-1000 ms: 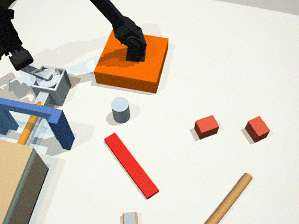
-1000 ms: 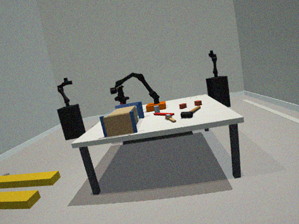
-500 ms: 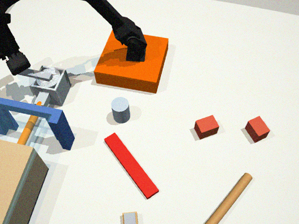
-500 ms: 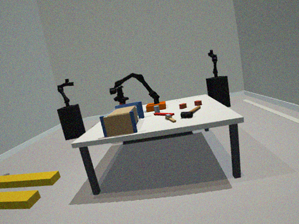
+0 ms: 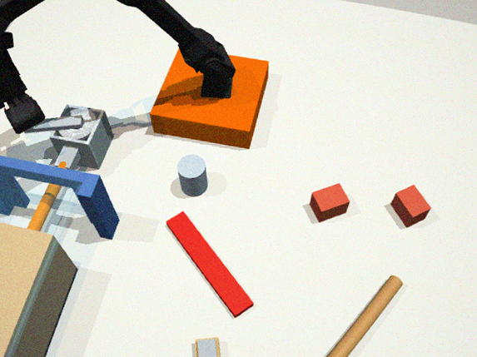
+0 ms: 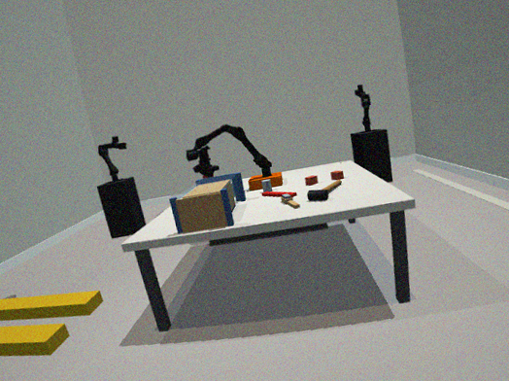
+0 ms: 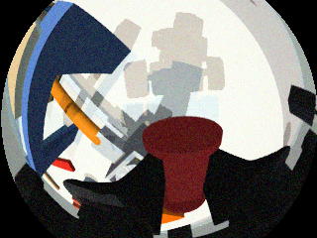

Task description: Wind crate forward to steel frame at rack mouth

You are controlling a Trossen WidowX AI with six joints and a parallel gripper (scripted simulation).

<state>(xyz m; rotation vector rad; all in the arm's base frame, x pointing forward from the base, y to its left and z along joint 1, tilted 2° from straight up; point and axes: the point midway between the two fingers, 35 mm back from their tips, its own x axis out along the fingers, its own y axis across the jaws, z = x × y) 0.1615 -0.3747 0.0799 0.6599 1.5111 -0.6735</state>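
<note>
Now: gripper tip 30 mm past the grey winch, 90 mm to the right of it and 80 mm above it. From my gripper tip the other things lie so: red knob (20 mm above); then flat red bar (230 mm ahead, 390 mm to the left, 110 mm below); then winch handle (10 mm behind, 40 mm to the left, 10 mm below).
</note>
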